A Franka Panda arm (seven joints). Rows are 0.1 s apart.
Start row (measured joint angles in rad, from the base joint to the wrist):
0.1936 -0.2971 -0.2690 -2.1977 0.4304 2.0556 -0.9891
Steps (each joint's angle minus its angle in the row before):
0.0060 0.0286 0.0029 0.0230 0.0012 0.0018 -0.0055
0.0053 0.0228 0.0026 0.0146 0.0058 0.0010 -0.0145
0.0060 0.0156 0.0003 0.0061 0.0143 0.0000 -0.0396
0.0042 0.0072 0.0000 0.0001 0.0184 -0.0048 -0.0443
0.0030 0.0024 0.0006 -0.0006 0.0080 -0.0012 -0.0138
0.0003 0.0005 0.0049 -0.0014 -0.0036 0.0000 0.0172
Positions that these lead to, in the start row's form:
0.1996 -0.2685 -0.2661 -2.1747 0.4316 2.0574 -0.9946
0.2049 -0.2457 -0.2635 -2.1601 0.4374 2.0584 -1.0091
0.2109 -0.2301 -0.2632 -2.1540 0.4517 2.0584 -1.0487
0.2151 -0.2229 -0.2632 -2.1539 0.4701 2.0536 -1.0930
0.2181 -0.2205 -0.2626 -2.1545 0.4781 2.0524 -1.1068
0.2184 -0.2200 -0.2577 -2.1559 0.4745 2.0524 -1.0896

